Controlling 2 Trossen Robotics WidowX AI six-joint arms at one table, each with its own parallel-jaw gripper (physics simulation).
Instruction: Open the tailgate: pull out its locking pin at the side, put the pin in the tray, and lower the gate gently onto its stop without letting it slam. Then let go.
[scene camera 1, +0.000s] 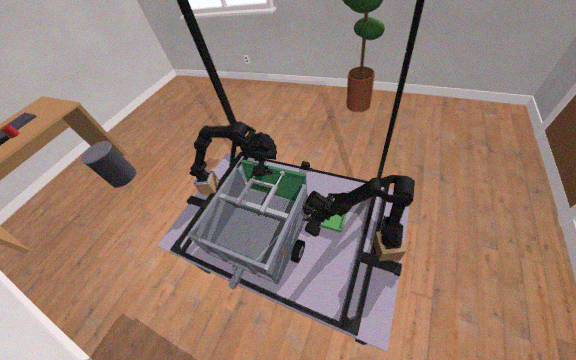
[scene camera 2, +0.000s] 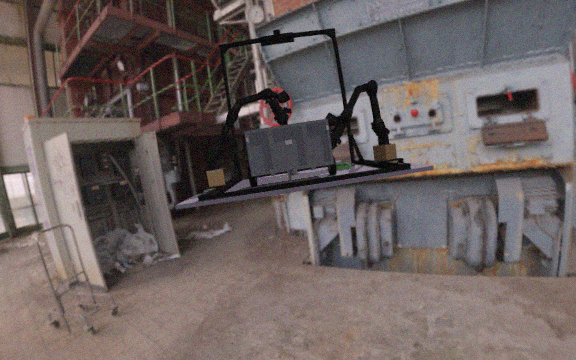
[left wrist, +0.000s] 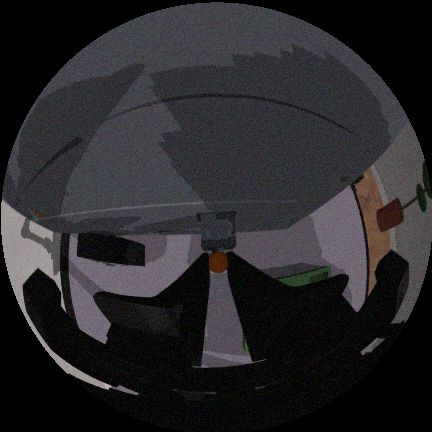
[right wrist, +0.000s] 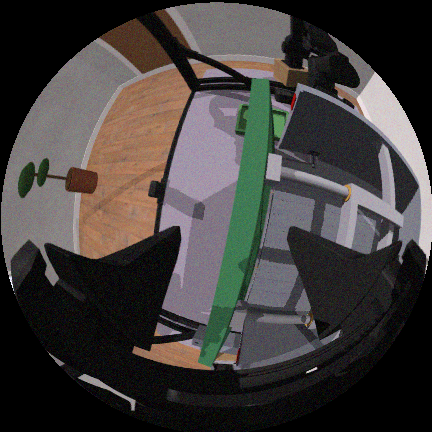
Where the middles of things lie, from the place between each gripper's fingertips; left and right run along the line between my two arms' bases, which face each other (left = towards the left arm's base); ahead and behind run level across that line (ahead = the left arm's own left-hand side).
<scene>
I see my right gripper 25 cm short of the grey truck bed (scene camera 1: 256, 232) and 15 cm above it.
Right now the grey truck bed is 13 cm ahead of my left hand, 21 cm to the right of it and 3 cm above it.
</scene>
